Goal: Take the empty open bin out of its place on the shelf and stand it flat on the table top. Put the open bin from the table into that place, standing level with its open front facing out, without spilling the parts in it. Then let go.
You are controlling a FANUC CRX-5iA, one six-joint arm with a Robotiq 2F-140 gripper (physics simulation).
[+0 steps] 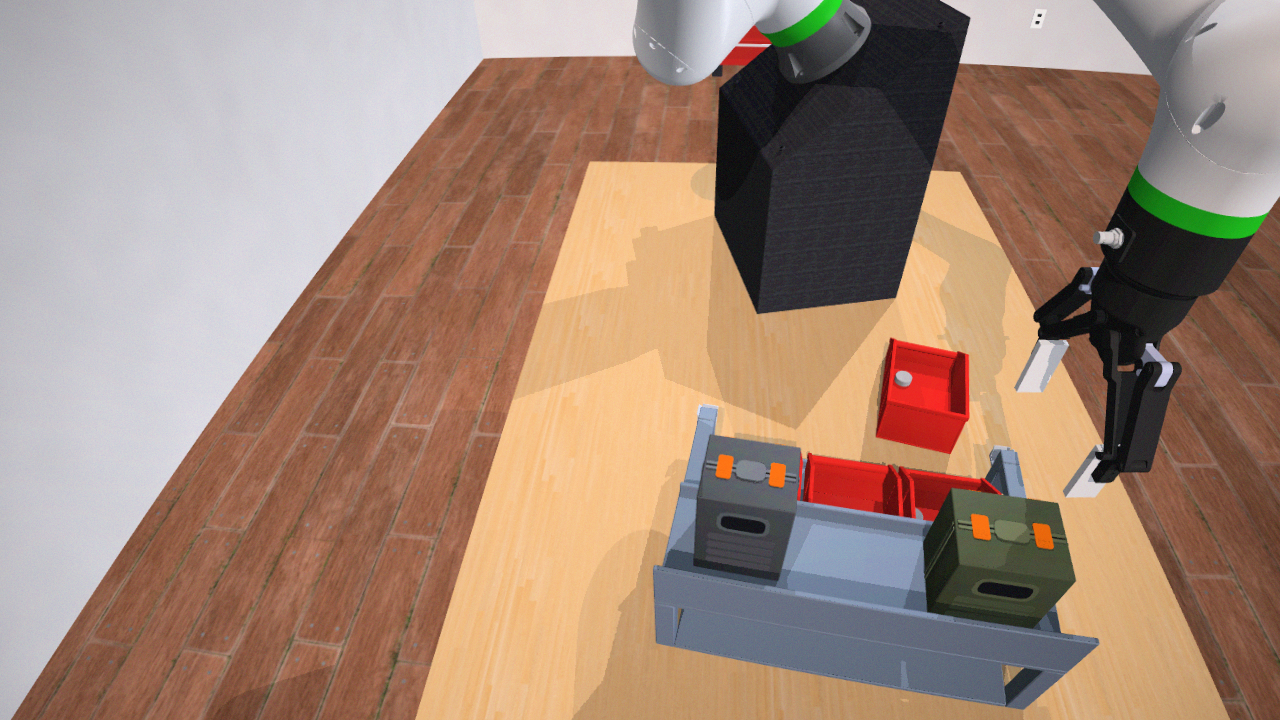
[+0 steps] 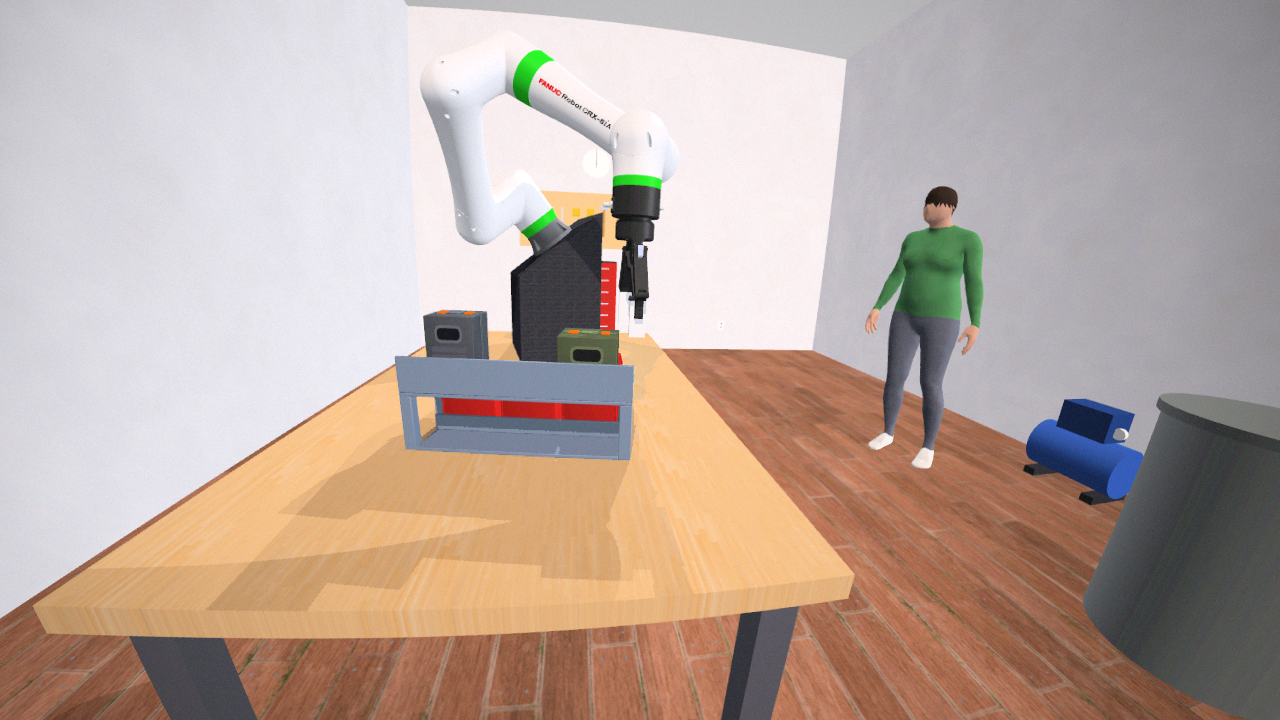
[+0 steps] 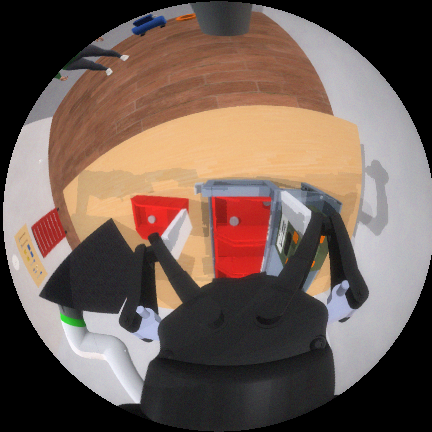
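Seen in the pictures: gripper, between the fingertips: (image 1: 1052,438) (image 2: 630,330) (image 3: 234,209); arm's base, origin of its link: (image 1: 825,47) (image 2: 553,242) (image 3: 68,300).
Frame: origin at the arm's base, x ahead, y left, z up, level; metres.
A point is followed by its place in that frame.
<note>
A red open bin (image 1: 921,428) @(z -0.324, x 0.482, y 0.051 m) (image 3: 172,204) @(z -0.306, x 0.477, y 0.105 m) stands on the table on the robot's side of the shelf, with a round grey part in it. The blue-grey shelf (image 1: 868,617) @(z -0.215, x 0.774, y -0.128 m) (image 2: 514,380) @(z -0.230, x 0.774, y -0.125 m) (image 3: 240,189) @(z -0.276, x 0.637, y 0.102 m) holds red bins in a row. The end bin (image 3: 250,207) @(z -0.352, x 0.650, y 0.028 m) has a round grey part in it. The middle bin (image 1: 850,483) (image 3: 240,236) shows no parts. The far bin (image 3: 240,267) @(z -0.301, x 0.585, y -0.124 m) is partly hidden by the gripper, so its contents are unclear. My gripper (image 1: 1056,440) @(z -0.181, x 0.623, y 0.102 m) (image 2: 637,327) @(z -0.181, x 0.623, y 0.102 m) (image 3: 234,209) @(z -0.181, x 0.623, y 0.102 m) is open and empty, pointing down, above table height beside the shelf's end.
A dark grey case (image 1: 744,510) @(z -0.147, x 0.700, y -0.231 m) (image 2: 456,335) @(z -0.171, x 0.705, y -0.217 m) and an olive green case (image 1: 999,555) @(z -0.164, x 0.753, y -0.019 m) (image 2: 588,345) @(z -0.177, x 0.771, y -0.008 m) stand on top of the shelf. The green case is near the gripper's side. The robot's black pedestal (image 1: 832,197) @(z -0.155, x 0.183, y -0.017 m) (image 2: 554,304) @(z -0.183, x 0.183, y -0.012 m) rises behind the table bin.
</note>
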